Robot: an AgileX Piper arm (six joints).
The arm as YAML. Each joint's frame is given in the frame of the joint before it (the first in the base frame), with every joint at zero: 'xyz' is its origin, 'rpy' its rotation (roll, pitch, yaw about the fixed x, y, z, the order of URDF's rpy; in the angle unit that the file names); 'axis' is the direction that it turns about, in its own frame. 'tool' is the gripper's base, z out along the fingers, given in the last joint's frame.
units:
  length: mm
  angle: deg
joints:
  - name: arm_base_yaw
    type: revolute
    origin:
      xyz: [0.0, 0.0, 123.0]
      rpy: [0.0, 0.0, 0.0]
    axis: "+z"
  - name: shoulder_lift
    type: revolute
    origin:
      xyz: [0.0, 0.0, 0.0]
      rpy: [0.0, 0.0, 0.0]
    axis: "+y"
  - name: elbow
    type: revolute
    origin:
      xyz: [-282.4, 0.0, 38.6]
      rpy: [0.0, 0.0, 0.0]
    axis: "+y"
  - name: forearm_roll
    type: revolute
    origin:
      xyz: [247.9, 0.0, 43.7]
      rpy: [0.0, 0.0, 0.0]
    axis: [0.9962, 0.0, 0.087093]
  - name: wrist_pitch
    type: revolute
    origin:
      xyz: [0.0, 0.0, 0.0]
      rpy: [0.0, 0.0, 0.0]
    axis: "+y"
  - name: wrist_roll
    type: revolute
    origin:
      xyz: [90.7, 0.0, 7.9]
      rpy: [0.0, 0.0, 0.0]
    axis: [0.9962, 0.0, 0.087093]
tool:
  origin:
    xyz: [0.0, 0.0, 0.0]
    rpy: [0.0, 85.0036, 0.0]
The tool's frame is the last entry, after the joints.
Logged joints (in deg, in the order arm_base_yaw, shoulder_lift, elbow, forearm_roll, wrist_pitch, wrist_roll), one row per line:
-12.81 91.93 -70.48 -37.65 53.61 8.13
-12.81 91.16 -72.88 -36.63 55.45 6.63
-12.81 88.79 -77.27 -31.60 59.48 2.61
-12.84 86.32 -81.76 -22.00 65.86 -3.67
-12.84 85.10 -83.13 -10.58 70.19 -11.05
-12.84 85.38 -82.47 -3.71 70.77 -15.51
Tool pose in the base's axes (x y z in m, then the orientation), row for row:
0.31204 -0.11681 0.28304 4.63 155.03 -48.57
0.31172 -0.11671 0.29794 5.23 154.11 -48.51
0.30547 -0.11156 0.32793 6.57 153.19 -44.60
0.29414 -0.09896 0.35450 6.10 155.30 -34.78
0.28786 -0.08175 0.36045 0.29 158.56 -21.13
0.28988 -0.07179 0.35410 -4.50 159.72 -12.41
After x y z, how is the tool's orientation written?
As a rotation vector, in degrees.
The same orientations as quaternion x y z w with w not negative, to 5 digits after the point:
0.02816 0.94281 -0.29538 0.15190
0.03194 0.94116 -0.29625 0.15946
0.04050 0.94429 -0.27492 0.17635
0.03768 0.95919 -0.21481 0.17997
0.00179 0.97612 -0.13008 0.17397
-0.02766 0.98186 -0.07629 0.17137

